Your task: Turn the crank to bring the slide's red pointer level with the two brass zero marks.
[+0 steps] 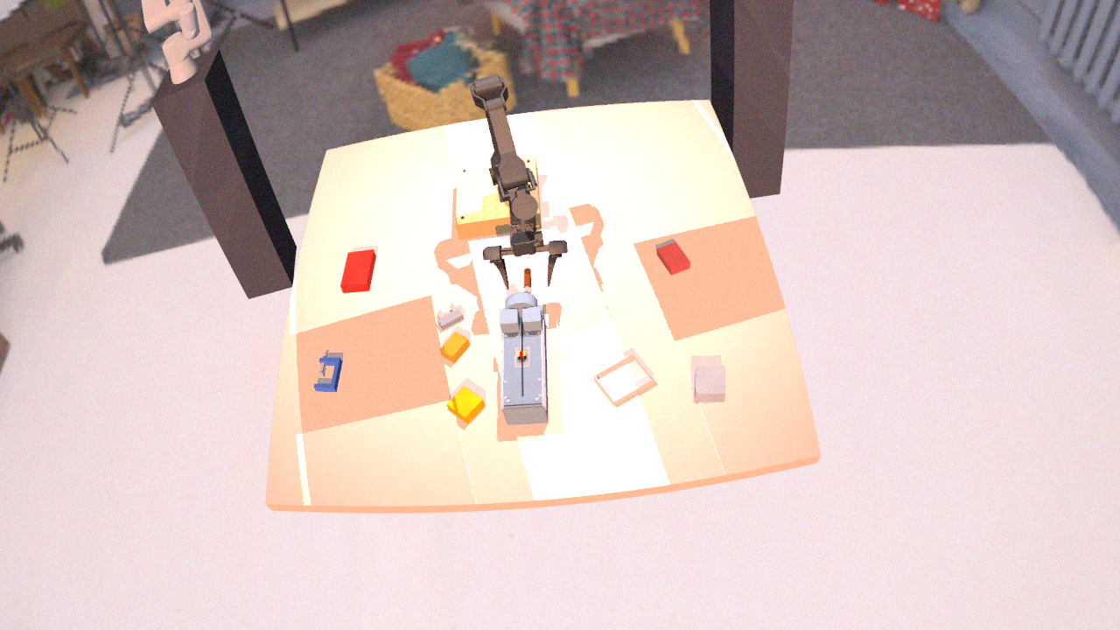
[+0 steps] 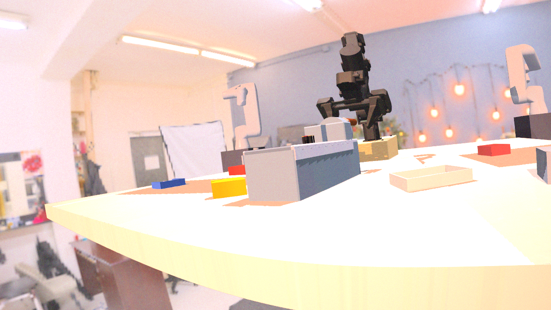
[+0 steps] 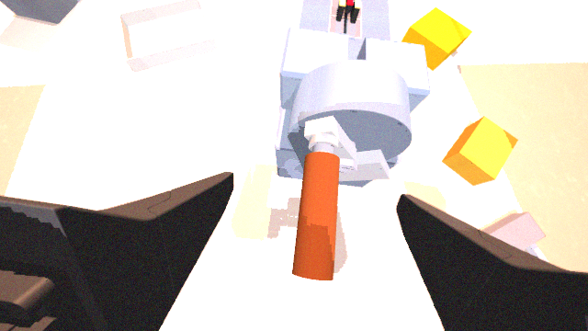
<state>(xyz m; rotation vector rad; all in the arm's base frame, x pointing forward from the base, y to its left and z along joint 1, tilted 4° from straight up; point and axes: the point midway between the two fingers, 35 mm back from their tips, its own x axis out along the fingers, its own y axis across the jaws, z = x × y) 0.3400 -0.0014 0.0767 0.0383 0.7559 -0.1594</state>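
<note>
The orange crank handle lies 20 mm above my gripper tip and 10 mm behind it. Also, from my gripper tip: shallow white tray 230 mm ahead, 160 mm to the left, 90 mm below; red pointer 170 mm ahead, 40 mm to the right, 10 mm below; yellow cube 220 mm ahead, 190 mm to the right, 80 mm below.
</note>
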